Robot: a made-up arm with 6 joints.
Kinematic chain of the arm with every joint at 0, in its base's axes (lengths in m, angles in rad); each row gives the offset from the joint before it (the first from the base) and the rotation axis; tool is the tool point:
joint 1: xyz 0 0 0.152 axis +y
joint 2: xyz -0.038 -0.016 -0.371 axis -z
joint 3: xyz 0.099 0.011 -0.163 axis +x
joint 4: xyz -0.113 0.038 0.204 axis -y
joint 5: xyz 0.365 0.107 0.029 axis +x
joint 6: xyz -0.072 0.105 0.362 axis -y
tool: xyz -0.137 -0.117 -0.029
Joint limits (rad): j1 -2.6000..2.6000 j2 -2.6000..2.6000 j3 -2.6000..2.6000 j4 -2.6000..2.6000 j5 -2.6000..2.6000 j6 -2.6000..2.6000
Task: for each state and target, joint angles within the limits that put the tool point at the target. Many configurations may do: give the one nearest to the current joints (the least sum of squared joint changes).
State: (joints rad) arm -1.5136 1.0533 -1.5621 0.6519 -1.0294 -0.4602
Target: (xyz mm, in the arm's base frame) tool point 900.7 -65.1 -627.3
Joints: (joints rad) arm -0.8304 1.1381 -2.1263 0.5052 -1.4089 -0.5065
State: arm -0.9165 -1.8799 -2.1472 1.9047 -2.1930 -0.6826
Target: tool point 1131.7 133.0 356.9
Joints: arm -1.6131 -1.7962 -2.6000 1.8025 -2.0684 -0.5740
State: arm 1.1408 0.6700 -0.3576 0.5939 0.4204 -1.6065
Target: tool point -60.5 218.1 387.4
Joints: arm 0.8207 0.5773 -0.2976 1.0231 0.5080 -1.4150
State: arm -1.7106 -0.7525 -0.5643 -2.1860 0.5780 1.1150
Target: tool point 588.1 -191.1 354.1
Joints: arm -2.0203 -0.9246 -0.6963 -2.5423 0.7411 1.4451
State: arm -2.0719 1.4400 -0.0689 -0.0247 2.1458 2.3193
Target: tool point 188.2 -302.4 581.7
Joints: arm -2.2623 0.8403 -0.2571 0.1062 2.2440 2.0413
